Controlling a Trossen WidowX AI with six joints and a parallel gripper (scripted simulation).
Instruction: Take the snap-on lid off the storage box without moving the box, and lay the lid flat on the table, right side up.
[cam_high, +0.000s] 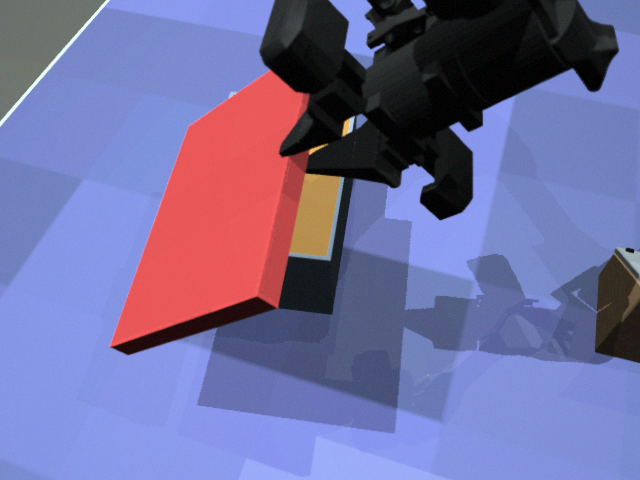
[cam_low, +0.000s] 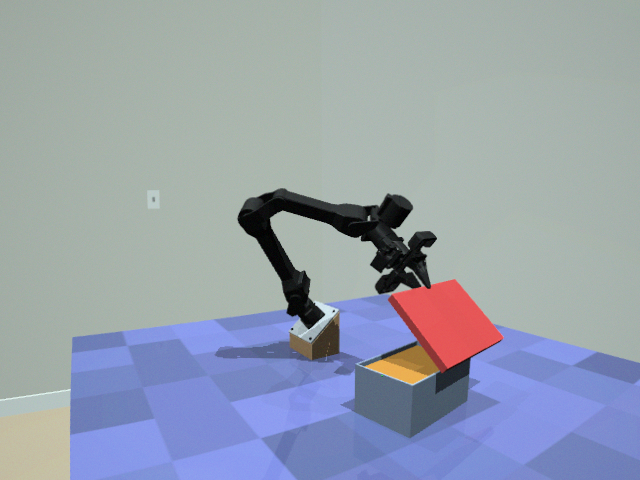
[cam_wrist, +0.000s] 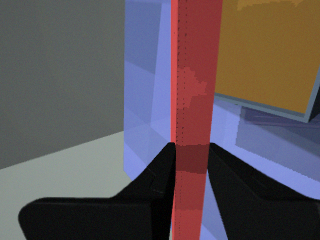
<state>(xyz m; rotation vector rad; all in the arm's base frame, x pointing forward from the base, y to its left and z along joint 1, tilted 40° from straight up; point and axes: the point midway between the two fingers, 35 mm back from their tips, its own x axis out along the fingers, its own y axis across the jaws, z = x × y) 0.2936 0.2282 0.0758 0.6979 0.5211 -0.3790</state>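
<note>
Right now my gripper tip is 60 mm short of the red lid, 50 mm above it and 20 mm to the right of it. Round my gripper tip: grey storage box: 180 mm below, 80 mm to the right, 70 mm ahead.
</note>
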